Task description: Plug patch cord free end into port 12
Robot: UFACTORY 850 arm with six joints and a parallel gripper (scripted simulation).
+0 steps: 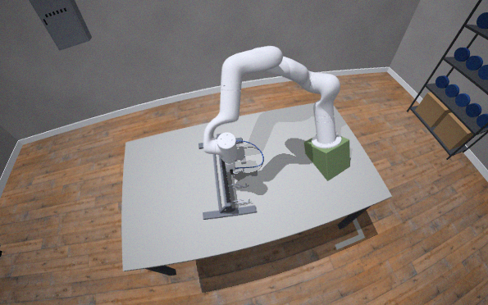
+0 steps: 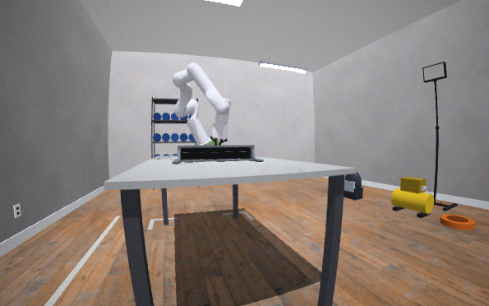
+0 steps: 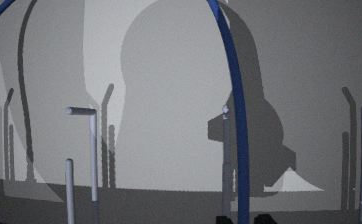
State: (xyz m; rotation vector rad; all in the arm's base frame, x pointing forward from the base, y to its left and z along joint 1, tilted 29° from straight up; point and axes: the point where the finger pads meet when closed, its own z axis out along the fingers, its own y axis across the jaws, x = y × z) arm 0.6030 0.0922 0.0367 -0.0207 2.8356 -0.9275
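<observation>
The plug lies 2 cm ahead of my hand and 1 cm below it.
</observation>
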